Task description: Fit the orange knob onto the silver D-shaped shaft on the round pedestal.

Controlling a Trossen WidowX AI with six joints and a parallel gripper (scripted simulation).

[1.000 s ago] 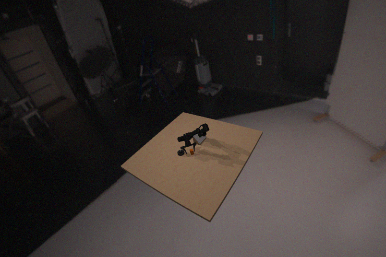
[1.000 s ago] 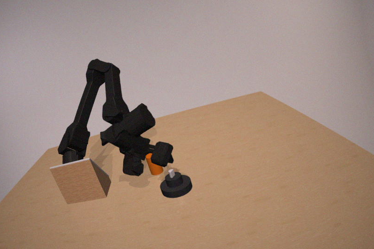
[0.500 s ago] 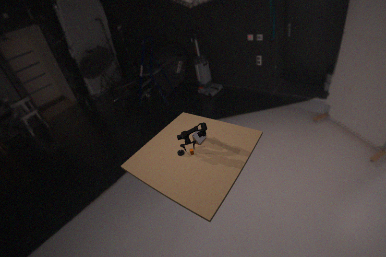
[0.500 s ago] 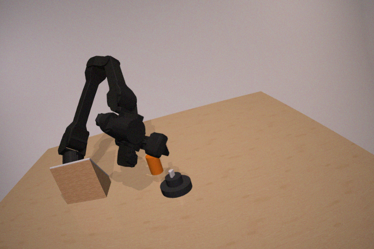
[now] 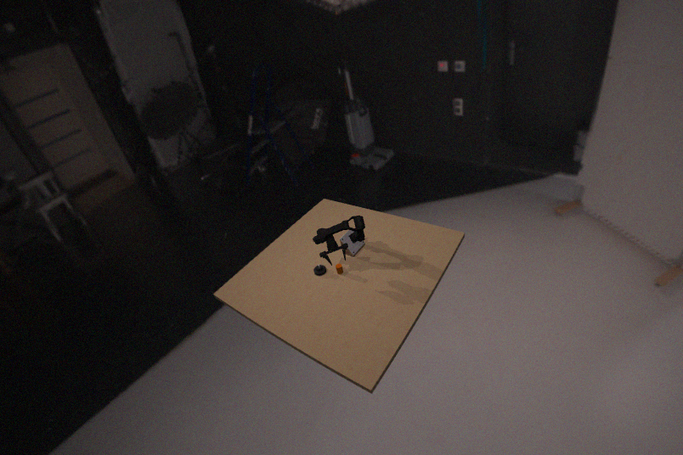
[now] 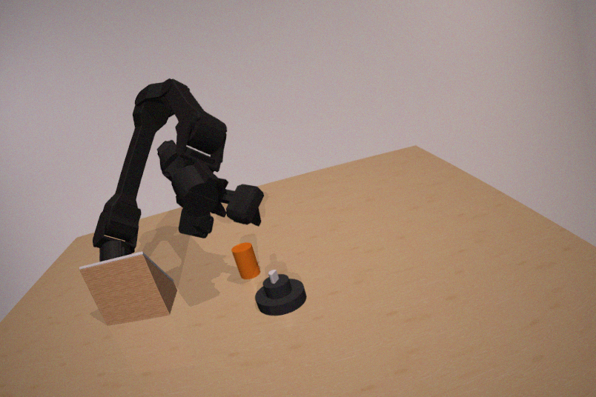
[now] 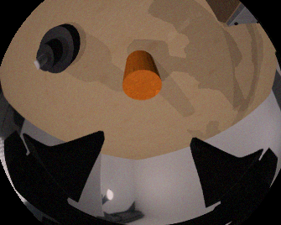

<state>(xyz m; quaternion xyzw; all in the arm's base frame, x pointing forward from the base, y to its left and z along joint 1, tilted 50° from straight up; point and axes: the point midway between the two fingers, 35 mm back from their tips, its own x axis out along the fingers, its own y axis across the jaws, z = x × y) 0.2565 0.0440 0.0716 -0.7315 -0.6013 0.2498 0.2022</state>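
Now: the orange knob 60 mm below my gripper tip, 20 mm to the right of it and 10 mm behind it. From my gripper tip the other things lie so: black round pedestal: 140 mm to the right, 80 mm below, 60 mm ahead.
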